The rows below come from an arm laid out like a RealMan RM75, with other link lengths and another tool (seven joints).
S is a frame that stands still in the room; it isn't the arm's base.
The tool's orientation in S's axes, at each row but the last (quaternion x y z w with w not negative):
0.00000 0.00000 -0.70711 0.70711
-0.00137 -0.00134 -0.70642 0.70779
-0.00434 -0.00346 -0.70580 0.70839
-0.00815 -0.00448 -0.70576 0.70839
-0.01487 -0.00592 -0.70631 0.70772
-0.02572 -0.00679 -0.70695 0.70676
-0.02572 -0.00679 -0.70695 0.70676
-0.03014 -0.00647 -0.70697 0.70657
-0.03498 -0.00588 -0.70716 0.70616
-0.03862 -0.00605 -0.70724 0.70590
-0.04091 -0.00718 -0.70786 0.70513
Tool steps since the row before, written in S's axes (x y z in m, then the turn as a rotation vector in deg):
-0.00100 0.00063 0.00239 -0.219 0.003 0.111
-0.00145 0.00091 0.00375 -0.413 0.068 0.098
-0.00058 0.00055 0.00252 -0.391 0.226 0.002
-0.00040 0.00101 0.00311 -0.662 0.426 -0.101
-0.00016 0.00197 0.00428 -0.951 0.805 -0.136
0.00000 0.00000 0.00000 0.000 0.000 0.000
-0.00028 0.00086 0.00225 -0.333 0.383 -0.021
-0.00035 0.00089 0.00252 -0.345 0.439 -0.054
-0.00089 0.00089 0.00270 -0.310 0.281 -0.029
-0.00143 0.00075 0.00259 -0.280 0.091 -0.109
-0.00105 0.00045 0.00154 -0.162 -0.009 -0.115
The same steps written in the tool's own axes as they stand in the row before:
-0.00063 -0.00100 0.00239 -0.003 -0.219 0.111
-0.00090 -0.00145 0.00375 -0.068 -0.413 0.098
-0.00052 -0.00058 0.00253 -0.227 -0.390 0.004
-0.00096 -0.00041 0.00313 -0.430 -0.660 -0.097
-0.00184 -0.00021 0.00433 -0.811 -0.948 -0.124
0.00000 0.00000 0.00000 0.000 0.000 0.000
-0.00076 -0.00034 0.00228 -0.384 -0.333 -0.012
-0.00076 -0.00044 0.00255 -0.441 -0.344 -0.043
-0.00073 -0.00100 0.00271 -0.282 -0.309 -0.025
-0.00058 -0.00155 0.00256 -0.098 -0.275 -0.116
-0.00034 -0.00112 0.00152 0.002 -0.156 -0.123

